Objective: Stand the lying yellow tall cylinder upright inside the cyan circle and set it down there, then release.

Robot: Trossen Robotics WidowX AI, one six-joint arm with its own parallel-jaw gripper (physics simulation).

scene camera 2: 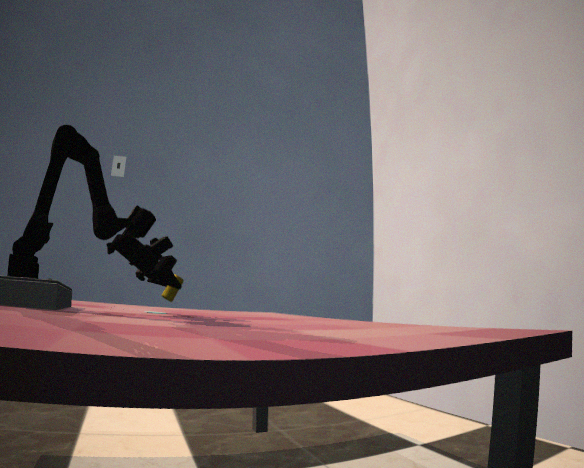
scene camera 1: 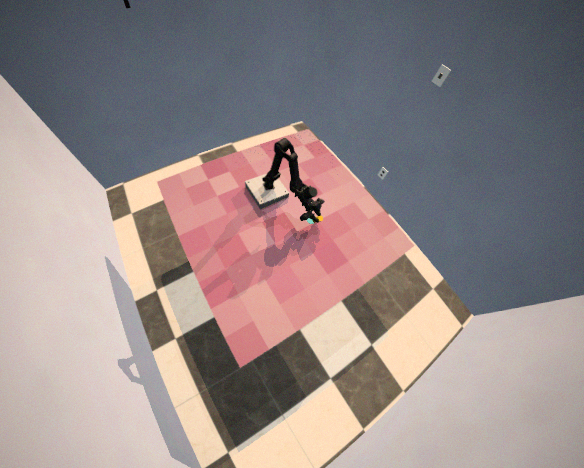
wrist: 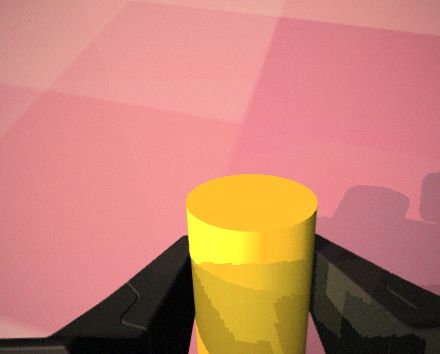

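Pixels of known places: gripper, fingertip midpoint: (scene camera 2: 178, 287) (scene camera 1: 319, 220) (wrist: 246, 246); arm's base, link origin: (scene camera 2: 21, 281) (scene camera 1: 268, 185).
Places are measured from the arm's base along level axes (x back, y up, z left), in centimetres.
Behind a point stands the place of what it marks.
The yellow cylinder (scene camera 1: 320, 219) @(z 18.5, x -37.6, y 4.5 cm) (scene camera 2: 171, 291) @(z 16.4, x -35.4, y 0.9 cm) (wrist: 251, 250) @(z 18.3, x -35.5, y 5.1 cm) is held in the air above the table, tilted somewhat from upright in scene camera 2, its lower end leaning toward the arm's base. My gripper (scene camera 2: 175, 284) @(z 18.9, x -37.1, y 2.0 cm) (wrist: 246, 246) @(z 18.9, x -37.1, y 2.0 cm) is shut on it, one finger on each side. In scene camera 1 the gripper (scene camera 1: 316, 215) @(z 18.9, x -37.1, y 2.0 cm) is small and partly hides the cylinder. The cyan circle (scene camera 1: 310, 221) (scene camera 2: 156, 312) lies flat on the table, below the cylinder and a little toward the base in scene camera 2. It does not show in the wrist view.
The pink patchwork table top (scene camera 1: 280, 310) @(z -23.1, x -75.7, y -5.0 cm) (scene camera 2: 280, 345) @(z -47.9, x -50.2, y -5.0 cm) lies under the arm. The arm's base plate (scene camera 1: 262, 196) @(z -7.2, x -7.2, y 0.6 cm) (scene camera 2: 40, 294) @(z -11.3, x -9.5, y -2.2 cm) stands on it. Shadows of the arm fall across the table. A blue wall with a switch plate (scene camera 1: 441, 75) (scene camera 2: 118, 166) stands beyond the table.
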